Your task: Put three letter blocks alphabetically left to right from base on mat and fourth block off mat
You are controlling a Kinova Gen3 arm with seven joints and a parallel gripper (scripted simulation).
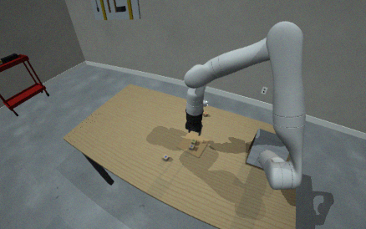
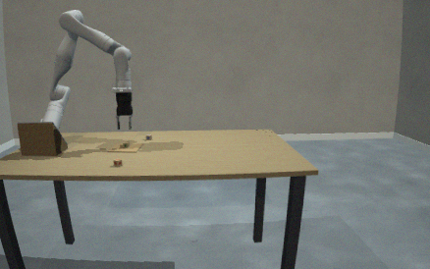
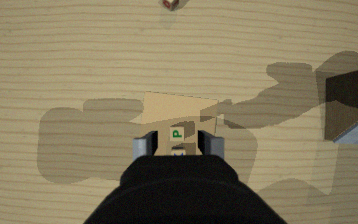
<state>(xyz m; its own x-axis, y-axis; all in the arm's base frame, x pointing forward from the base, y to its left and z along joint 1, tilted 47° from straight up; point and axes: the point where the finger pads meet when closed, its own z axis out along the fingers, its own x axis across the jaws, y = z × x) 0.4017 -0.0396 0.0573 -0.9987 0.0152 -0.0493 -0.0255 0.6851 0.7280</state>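
The blue R block is 160 mm to the left of my hand, 100 mm below it and 90 mm ahead of it. The rest, counted from my hand: blue K block: 100 mm below, 40 mm to the left; then tan mat: 110 mm below; then green P block: 100 mm below.
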